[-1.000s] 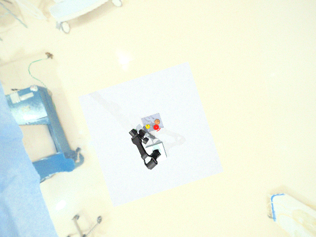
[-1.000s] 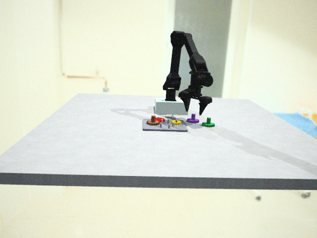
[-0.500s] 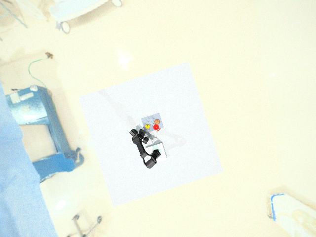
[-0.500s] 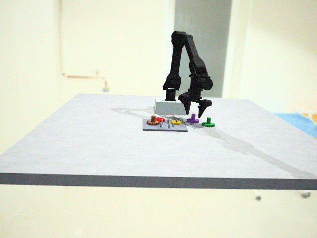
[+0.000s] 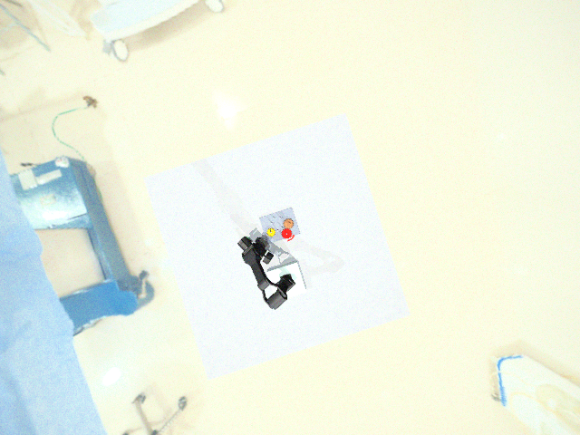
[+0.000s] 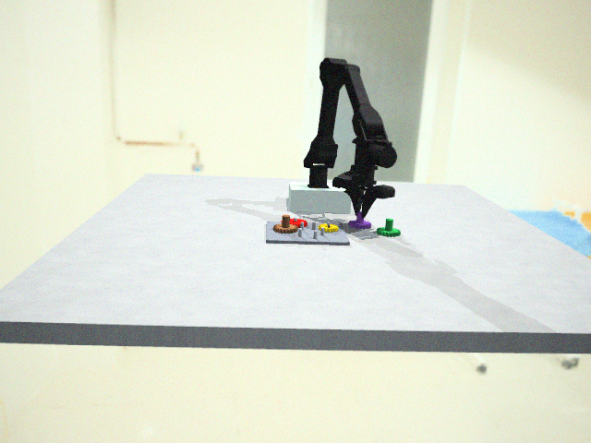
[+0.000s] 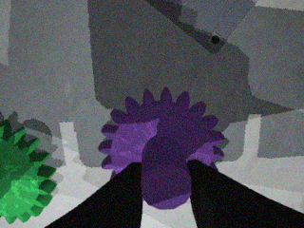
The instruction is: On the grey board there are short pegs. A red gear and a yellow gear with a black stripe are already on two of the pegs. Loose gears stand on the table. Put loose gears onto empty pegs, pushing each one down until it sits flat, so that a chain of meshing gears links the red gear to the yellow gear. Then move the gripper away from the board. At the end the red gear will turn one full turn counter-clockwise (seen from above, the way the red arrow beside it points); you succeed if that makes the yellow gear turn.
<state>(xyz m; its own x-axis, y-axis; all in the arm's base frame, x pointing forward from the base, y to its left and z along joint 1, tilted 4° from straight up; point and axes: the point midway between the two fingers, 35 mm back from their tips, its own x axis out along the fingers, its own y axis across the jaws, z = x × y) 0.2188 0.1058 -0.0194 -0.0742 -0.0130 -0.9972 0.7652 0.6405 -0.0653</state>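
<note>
My gripper tip is 10 cm short of the grey board, 16 cm to the left of it and 2 cm above it. Round my gripper tip: purple gear (1 cm below); green gear (6 cm ahead, 7 cm to the left, 1 cm below); yellow gear (7 cm ahead, 10 cm to the right, 1 cm below).
</note>
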